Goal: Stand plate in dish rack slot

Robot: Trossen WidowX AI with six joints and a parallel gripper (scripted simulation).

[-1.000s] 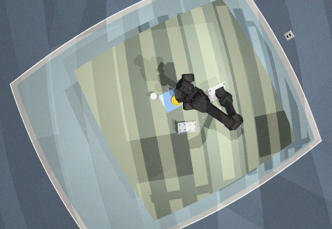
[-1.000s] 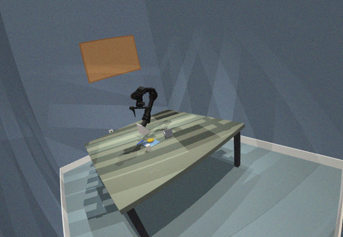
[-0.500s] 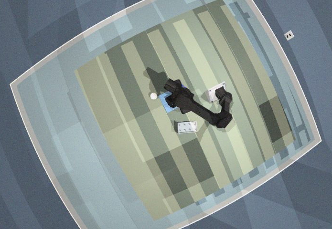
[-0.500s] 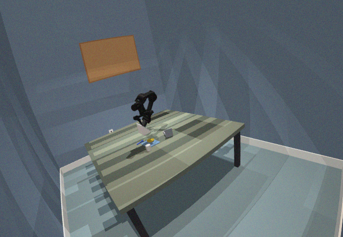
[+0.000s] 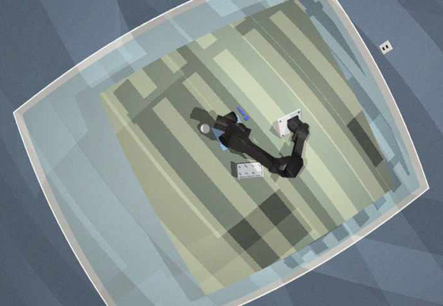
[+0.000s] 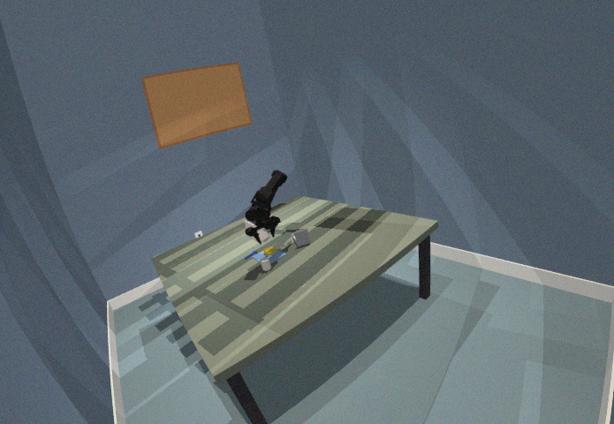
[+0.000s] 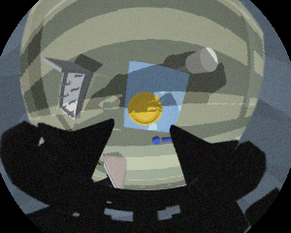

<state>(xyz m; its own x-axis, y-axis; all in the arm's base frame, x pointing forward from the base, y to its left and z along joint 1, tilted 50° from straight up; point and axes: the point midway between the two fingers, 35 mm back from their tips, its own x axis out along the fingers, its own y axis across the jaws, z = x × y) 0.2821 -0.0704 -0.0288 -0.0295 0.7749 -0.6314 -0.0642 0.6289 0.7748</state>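
My gripper tip is now 60 mm above the yellow plate. From my gripper tip the other things lie so: white cup 130 mm ahead, 90 mm to the right, 50 mm below; light blue mat 70 mm below, 20 mm to the right, 20 mm ahead; blue utensil 80 mm to the right, 80 mm behind, 70 mm below.
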